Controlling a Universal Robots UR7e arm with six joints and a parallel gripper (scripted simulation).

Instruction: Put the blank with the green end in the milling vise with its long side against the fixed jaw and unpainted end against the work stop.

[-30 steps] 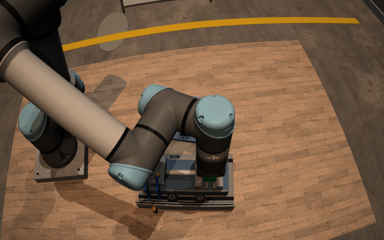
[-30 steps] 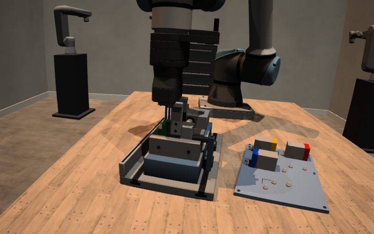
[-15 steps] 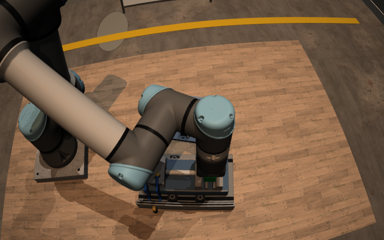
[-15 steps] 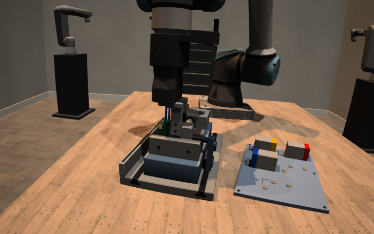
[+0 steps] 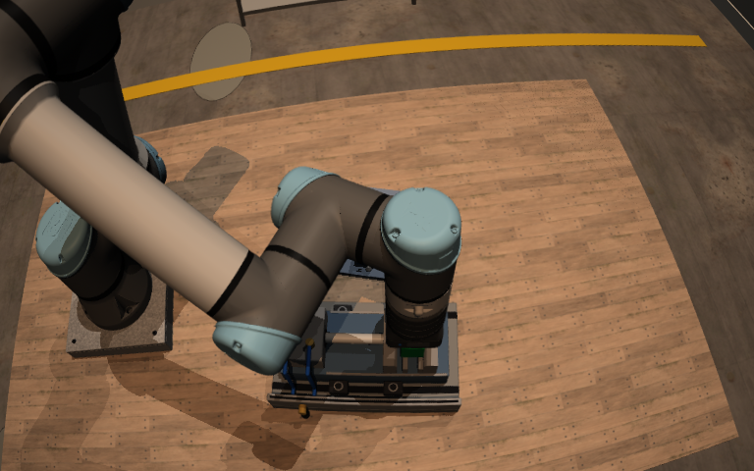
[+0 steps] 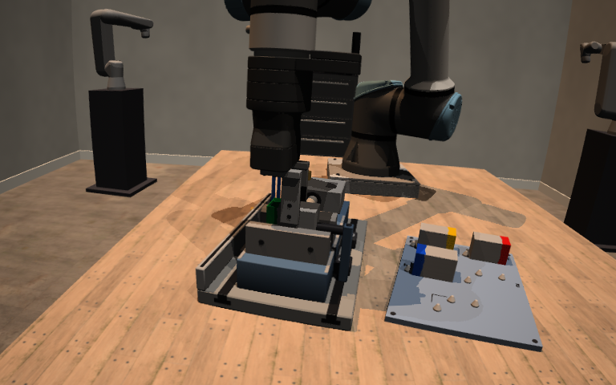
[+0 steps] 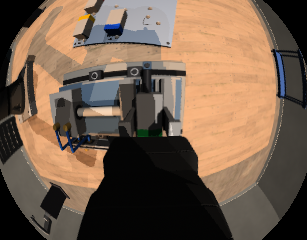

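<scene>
Now: hand 20 mm above the green-ended blank. Round my hand: hosed end block: 170 mm behind, 40 mm below, 10 mm to the left; work stop rod: 50 mm to the left, 30 mm below; fixed jaw: 40 mm below, 30 mm ahead.
</scene>
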